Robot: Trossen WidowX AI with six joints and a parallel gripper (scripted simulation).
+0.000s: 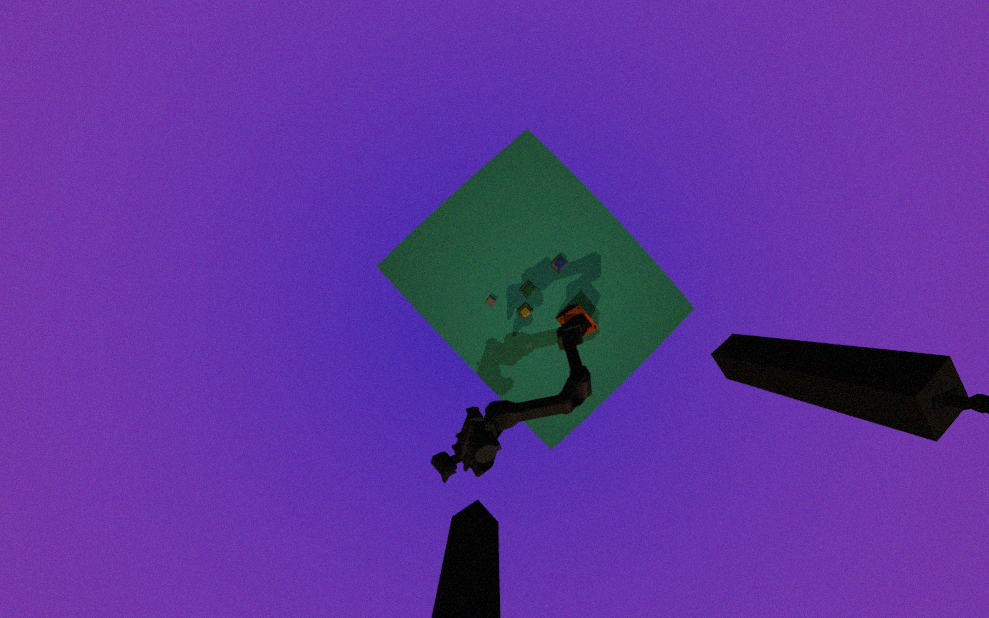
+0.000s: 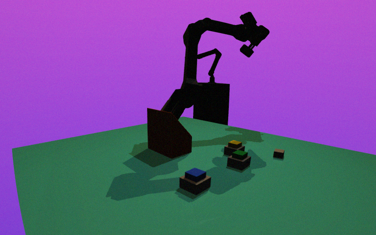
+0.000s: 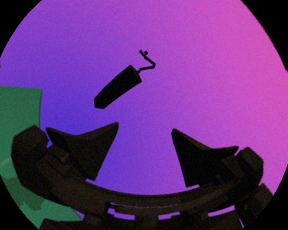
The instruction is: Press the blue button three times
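Right now the blue button is 71 cm to the right of my gripper tip, 38 cm below it and 29 cm ahead of it. From my gripper tip the other things lie so: block: 40 cm below, 39 cm to the right, 34 cm ahead; then green button: 54 cm to the right, 38 cm below, 29 cm ahead; then yellow button: 48 cm to the right, 38 cm below, 22 cm ahead.
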